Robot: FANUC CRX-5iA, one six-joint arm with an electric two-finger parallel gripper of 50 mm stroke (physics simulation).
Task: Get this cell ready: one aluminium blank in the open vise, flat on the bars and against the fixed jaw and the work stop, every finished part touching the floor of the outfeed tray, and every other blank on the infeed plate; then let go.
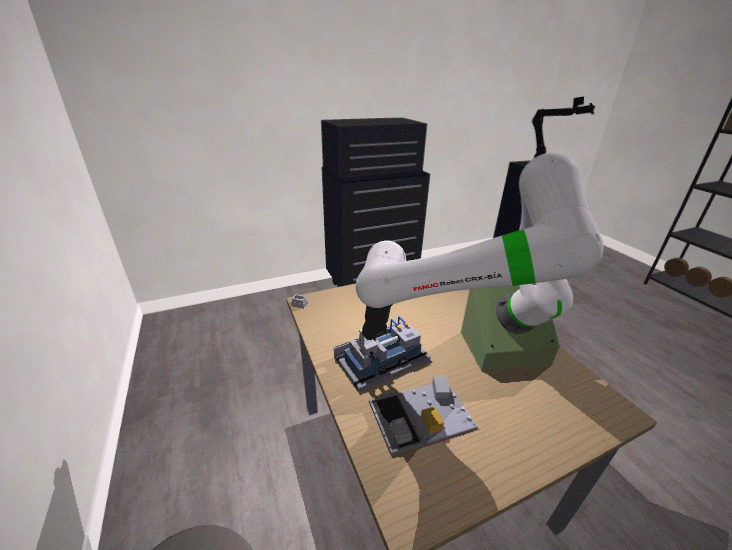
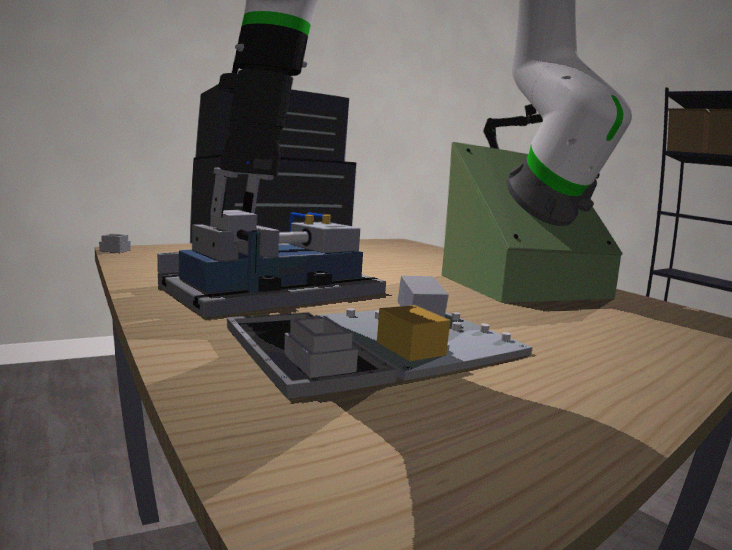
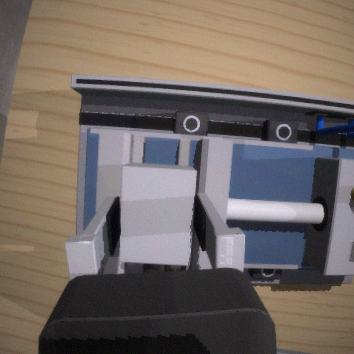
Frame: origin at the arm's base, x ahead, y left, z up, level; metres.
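Where they show: gripper, fingertip midpoint: (image 1: pixel 367 342) (image 2: pixel 232 216) (image 3: pixel 156 211); arm's base, link origin: (image 1: pixel 516 313) (image 2: pixel 541 197).
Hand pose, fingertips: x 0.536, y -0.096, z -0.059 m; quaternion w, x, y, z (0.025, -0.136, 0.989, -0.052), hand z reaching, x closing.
Things, the pixels of their top centre, and the offset from my fingertips. "spot": a spot on its surface instead.
- grey aluminium blank, top centre: (image 3: pixel 156 216) (image 2: pixel 233 211) (image 1: pixel 367 341) dz +0.006, dx -0.001, dy +0.002 m
- open vise, top centre: (image 3: pixel 257 208) (image 2: pixel 271 223) (image 1: pixel 383 338) dz -0.012, dx -0.066, dy -0.015 m
- outfeed tray, surface spot: (image 2: pixel 258 358) spot: dz -0.104, dx +0.053, dy +0.268 m
- infeed plate, surface spot: (image 2: pixel 473 353) spot: dz -0.103, dx -0.147, dy +0.334 m
- yellow block, top centre: (image 2: pixel 414 314) (image 1: pixel 432 416) dz -0.068, dx -0.097, dy +0.295 m
- grey blank, top centre: (image 2: pixel 423 280) (image 1: pixel 441 382) dz -0.058, dx -0.184, dy +0.198 m
- vise's cylinder block, top centre: (image 2: pixel 325 225) (image 1: pixel 405 331) dz -0.016, dx -0.161, dy -0.026 m
My gripper (image 1: pixel 368 344) (image 2: pixel 236 215) (image 3: pixel 156 211) is shut on a grey aluminium blank (image 2: pixel 239 221) (image 3: pixel 158 200), between the jaws of the open vise (image 2: pixel 307 269) (image 3: pixel 270 172). The blank's top stands above the fixed jaw (image 2: pixel 208 241) (image 3: pixel 110 162); its contact with bars, jaw and work stop is hidden. A stepped grey part (image 1: pixel 403 431) (image 2: pixel 320 356) is in the outfeed tray (image 2: pixel 258 358). The infeed plate (image 1: pixel 464 424) (image 2: pixel 473 353) bears a yellow block (image 1: pixel 432 420) (image 2: pixel 413 334) and another grey blank (image 1: pixel 442 390) (image 2: pixel 423 294).
Another stepped grey part (image 1: pixel 299 301) (image 2: pixel 114 243) sits at the table's far left corner. Several small pins stand on the infeed plate. The vise's cylinder block (image 2: pixel 334 235) with blue hoses is right of the jaws. The green robot pedestal (image 1: pixel 508 348) (image 2: pixel 479 236) stands farther right.
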